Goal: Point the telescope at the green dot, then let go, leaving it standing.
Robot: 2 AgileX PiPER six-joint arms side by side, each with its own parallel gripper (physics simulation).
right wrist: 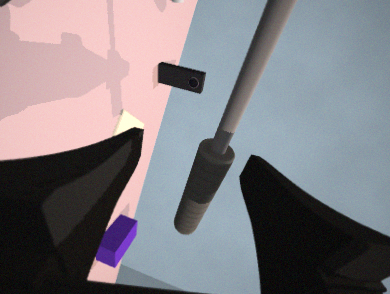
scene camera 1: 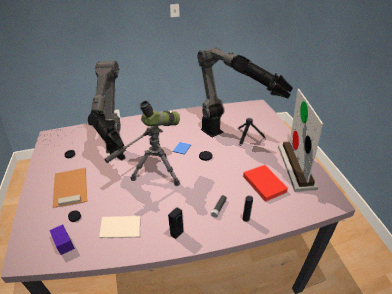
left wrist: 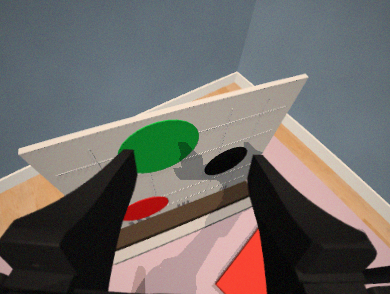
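Observation:
The green telescope stands upright on its dark tripod, its wide end facing right. Its pan handle slants down to the left, ending in a ribbed grip. The green dot is high on the white board, at the right in the scene view. My right gripper is open; the grip appears between its fingers in the right wrist view, unclamped. My left gripper is open and empty, close to the board at its upper left.
The board also bears a red dot and a black dot. A small tripod, red box, black speaker, black cylinder, grey cylinder, purple block and orange pad are on the table.

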